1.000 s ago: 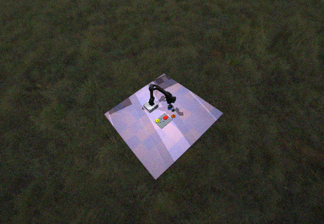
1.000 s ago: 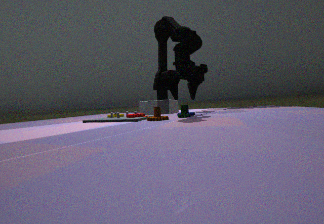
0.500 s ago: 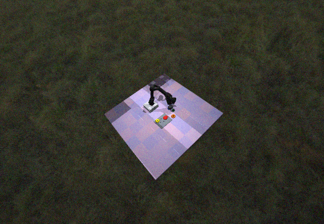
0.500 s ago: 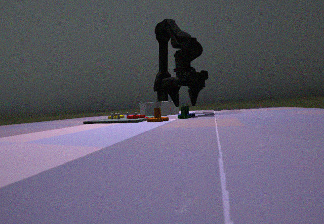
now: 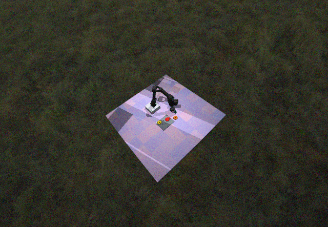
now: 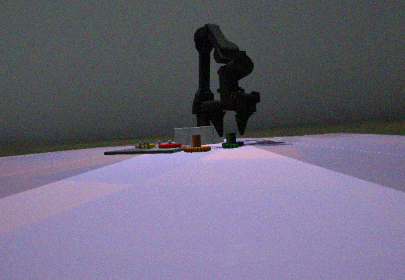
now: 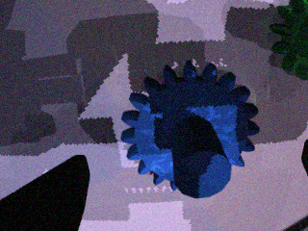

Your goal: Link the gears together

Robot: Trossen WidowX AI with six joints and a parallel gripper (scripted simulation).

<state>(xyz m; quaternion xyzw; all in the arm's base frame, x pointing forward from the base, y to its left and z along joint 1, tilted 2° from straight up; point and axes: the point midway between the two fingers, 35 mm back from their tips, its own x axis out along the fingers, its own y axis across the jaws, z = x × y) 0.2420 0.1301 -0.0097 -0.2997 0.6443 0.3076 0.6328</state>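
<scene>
Right now my gripper tip is 10 mm above the blue gear. Round my gripper tip: green gear: 70 mm ahead, 10 mm below; then red gear: 180 mm to the right, 60 mm ahead, 10 mm below; then orange gear: 130 mm ahead, 80 mm to the right, 10 mm below.
</scene>
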